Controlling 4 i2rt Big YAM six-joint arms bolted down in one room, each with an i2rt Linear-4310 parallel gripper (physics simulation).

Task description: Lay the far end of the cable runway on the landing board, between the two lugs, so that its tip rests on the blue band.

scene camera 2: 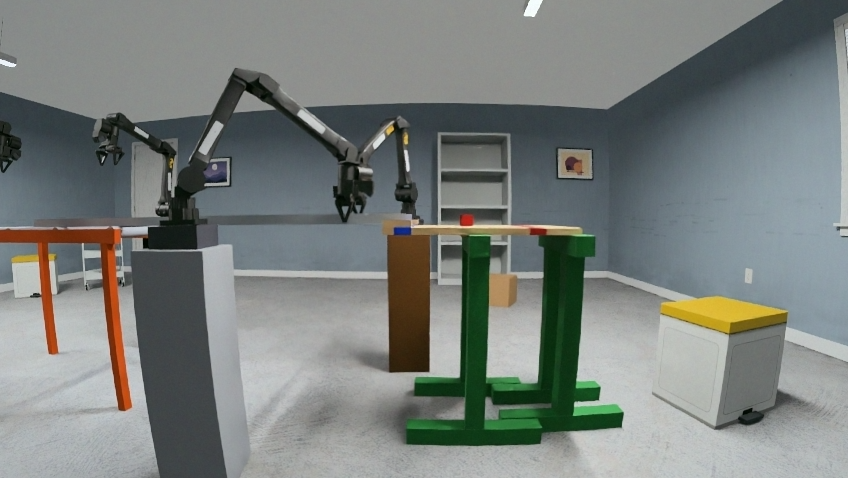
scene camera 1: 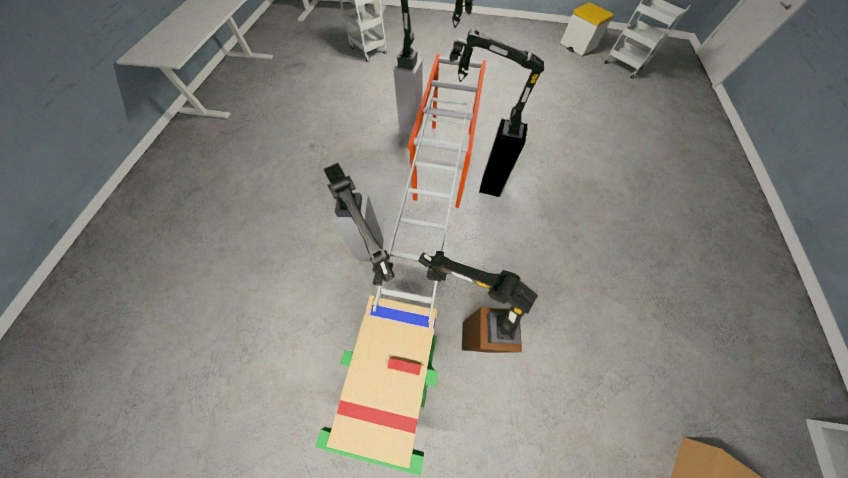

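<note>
The silvery cable runway [scene camera 1: 429, 192] [scene camera 2: 279, 219] runs from the orange stand to the wooden landing board [scene camera 1: 380, 391] [scene camera 2: 498, 229]. In scene camera 1 its rail ends overlap the blue band [scene camera 1: 400, 316] [scene camera 2: 402, 230]; contact cannot be told. The lugs are hard to make out. The near-left gripper [scene camera 1: 380, 279] [scene camera 2: 351, 214] is at the left rail, fingertips spread. The near-right gripper [scene camera 1: 436, 276] is at the right rail, fingers unclear. The far-right gripper [scene camera 1: 462, 77] [scene camera 2: 110, 160] hangs open above the runway's rear. The far-left gripper [scene camera 1: 456, 22] hangs beyond it.
A red block [scene camera 1: 403, 365] [scene camera 2: 466, 220] stands on the board, before a red stripe [scene camera 1: 376, 416]. Green trestles [scene camera 2: 476, 332] carry the board. The orange stand [scene camera 1: 413, 148] [scene camera 2: 110, 326] is beneath the runway. Grey, black [scene camera 1: 502, 160] and brown [scene camera 1: 476, 332] [scene camera 2: 408, 302] pedestals flank them.
</note>
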